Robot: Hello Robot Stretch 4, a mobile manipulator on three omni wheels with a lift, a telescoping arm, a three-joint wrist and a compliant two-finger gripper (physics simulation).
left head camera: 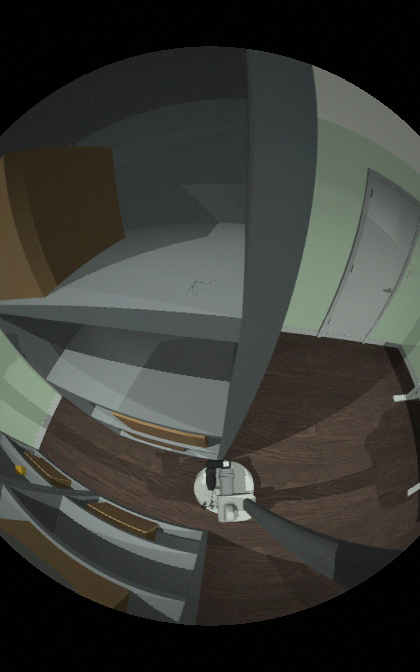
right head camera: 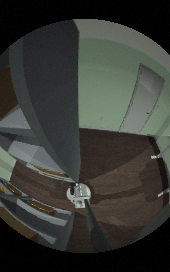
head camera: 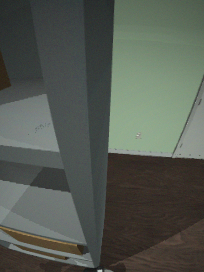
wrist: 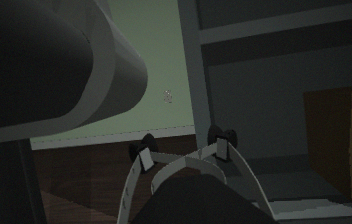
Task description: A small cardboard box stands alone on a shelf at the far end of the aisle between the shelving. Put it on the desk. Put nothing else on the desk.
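Places are measured from the robot's base along level axes (x ahead, y left, z up), in millimetres.
Pixels of known places: gripper, fingertip midpoint: point(right head camera: 72, 202) point(wrist: 182, 141).
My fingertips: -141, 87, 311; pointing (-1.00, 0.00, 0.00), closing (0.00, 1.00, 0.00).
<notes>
Behind a point stands the place of what it marks, as x, y, z.
A small yellow-orange block point(left head camera: 20, 470) point(right head camera: 2, 189) @(-229, 1411, 530) sits in the opposite shelving at the lower left of both side head views; it is too small to tell whether it is the small cardboard box. Two white feet of the desk point(left head camera: 400, 398) point(right head camera: 154, 157) @(341, -2400, -10) show at the right edge; the desk top cannot be made out. My gripper point(wrist: 182, 141) @(-141, 87, 311) is open and empty, its fingertips apart, with the end of a shelf unit and the green wall beyond it.
A grey shelf unit point(head camera: 97, 110) @(269, -5, 1449) point(left head camera: 280, 150) point(right head camera: 50, 90) @(286, -8, 1484) point(wrist: 192, 75) stands very close ahead, with a large cardboard box point(left head camera: 75, 210) point(wrist: 330, 135) @(-458, 497, 200) on one shelf. Another shelf unit point(left head camera: 195, 585) is at the lower left. A grey door point(left head camera: 372, 250) point(right head camera: 142, 100) @(1475, -1691, 1174) is at the right.
</notes>
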